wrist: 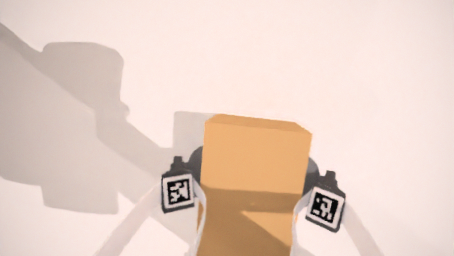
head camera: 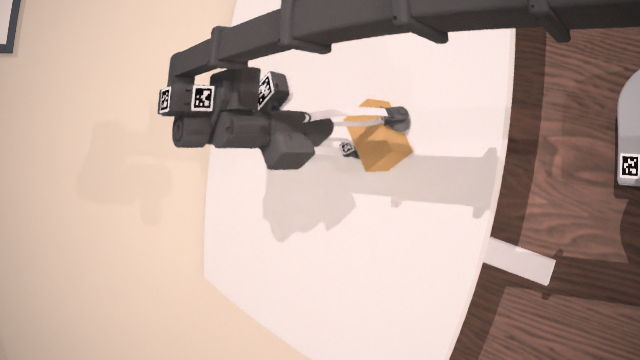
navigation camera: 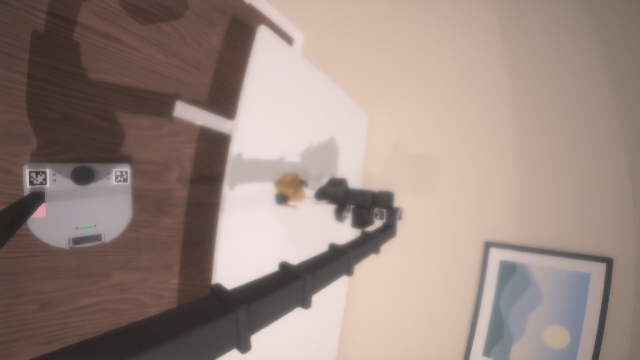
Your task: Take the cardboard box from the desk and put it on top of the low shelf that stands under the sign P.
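Seen in the pictures: gripper, fingertip midpoint: [wrist: 253, 168] [head camera: 390, 133] [navigation camera: 284, 191]; robot's base, origin of the base link: [navigation camera: 83, 174].
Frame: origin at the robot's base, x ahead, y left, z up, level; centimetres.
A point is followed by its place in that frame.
The orange-brown cardboard box [head camera: 382, 152] {x -0.5, y -47.6, z 77.1 cm} [navigation camera: 288, 184] {x -0.8, y -47.0, z 77.1 cm} [wrist: 257, 145] {x -6.0, y -52.4, z 77.1 cm} stands on the white desk [head camera: 350, 265] {x 18.6, y -58.3, z 71.8 cm} [navigation camera: 280, 100] {x 25.4, y -47.7, z 71.8 cm} [wrist: 300, 50] {x -12.9, y -53.4, z 71.8 cm}. My gripper [head camera: 374, 134] {x -3.4, y -50.5, z 71.8 cm} [navigation camera: 293, 191] {x -3.4, y -50.5, z 71.8 cm} [wrist: 253, 168] {x -3.4, y -50.5, z 71.8 cm} is shut on the box, with one dark fingertip pressed against each side; the wrist view shows both pads touching it. The box's shadow lies right beside it on the desk. The near part of the box is cut off by the lower edge of the wrist view. The low shelf and the sign P do not show in these views.
My extended arm [head camera: 350, 25] {x -9.6, y -24.7, z 106.7 cm} [navigation camera: 150, 325] {x -9.1, y -2.1, z 103.9 cm} reaches over the desk. My grey base [head camera: 631, 125] {x -10.5, y -12.4, z 16.2 cm} [navigation camera: 80, 210] {x -12.5, y 1.6, z 15.8 cm} stands on the wooden floor, off the desk's edge. A white desk leg [head camera: 520, 261] [navigation camera: 202, 117] sticks out there. A framed picture [navigation camera: 540, 300] {x -43.4, y -101.4, z 155.4 cm} hangs on the beige wall.
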